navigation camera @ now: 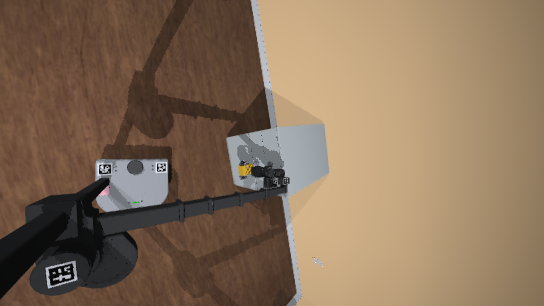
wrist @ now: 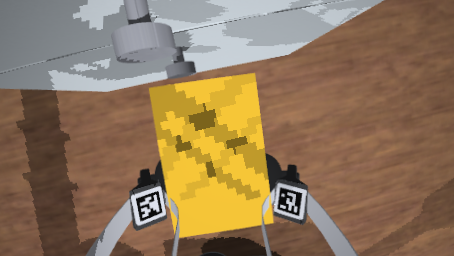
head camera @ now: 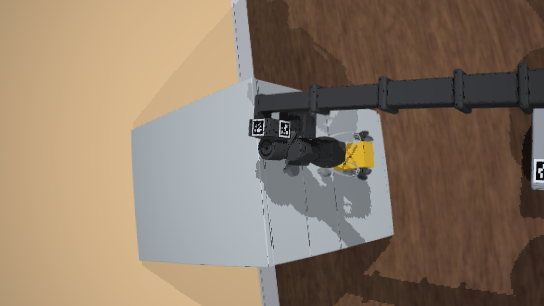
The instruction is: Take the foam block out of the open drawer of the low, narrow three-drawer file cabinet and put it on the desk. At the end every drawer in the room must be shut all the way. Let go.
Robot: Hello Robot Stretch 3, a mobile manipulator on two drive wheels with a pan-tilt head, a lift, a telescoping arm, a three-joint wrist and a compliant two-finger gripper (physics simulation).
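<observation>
The low, narrow file cabinet [head camera: 195,190] [navigation camera: 306,150] [wrist: 270,35] stands against the wall. Its drawer fronts look flush in the head view, with no drawer standing out. Part of the front is hidden by the wrist and shadow. Two round knobs [wrist: 142,44] show in the wrist view. My gripper [head camera: 365,154] [navigation camera: 242,170] [wrist: 219,171] is shut on the yellow foam block [head camera: 368,149] [navigation camera: 246,169] [wrist: 215,110] and holds it between both fingertips, in front of the cabinet. The desk does not show in these views.
My extended arm [head camera: 420,94] [navigation camera: 195,210] reaches across the wooden floor [head camera: 450,210] [navigation camera: 75,75] [wrist: 360,120] to the cabinet. My base [navigation camera: 135,185] stands back from it. A light baseboard [head camera: 243,40] [navigation camera: 267,85] runs along the wall [head camera: 75,100] [navigation camera: 425,150] on both sides of the cabinet.
</observation>
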